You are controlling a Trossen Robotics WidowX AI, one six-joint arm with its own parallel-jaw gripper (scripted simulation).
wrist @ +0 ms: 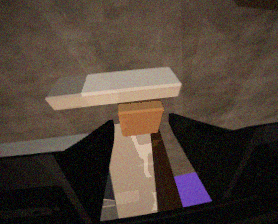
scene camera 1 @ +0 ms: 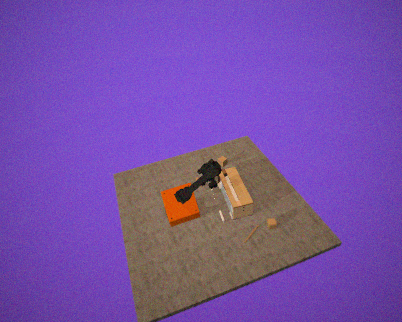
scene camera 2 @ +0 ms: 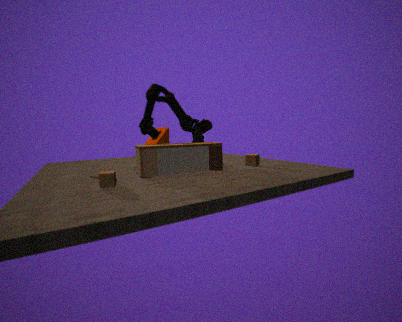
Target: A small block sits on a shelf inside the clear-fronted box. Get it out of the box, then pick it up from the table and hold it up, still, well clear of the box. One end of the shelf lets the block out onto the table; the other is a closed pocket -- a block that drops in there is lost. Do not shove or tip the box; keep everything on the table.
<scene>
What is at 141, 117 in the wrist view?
A tan block.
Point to a box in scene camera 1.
At 238, 199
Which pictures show the box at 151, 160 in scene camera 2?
The wrist view, scene camera 1 and scene camera 2: all of them.
</scene>
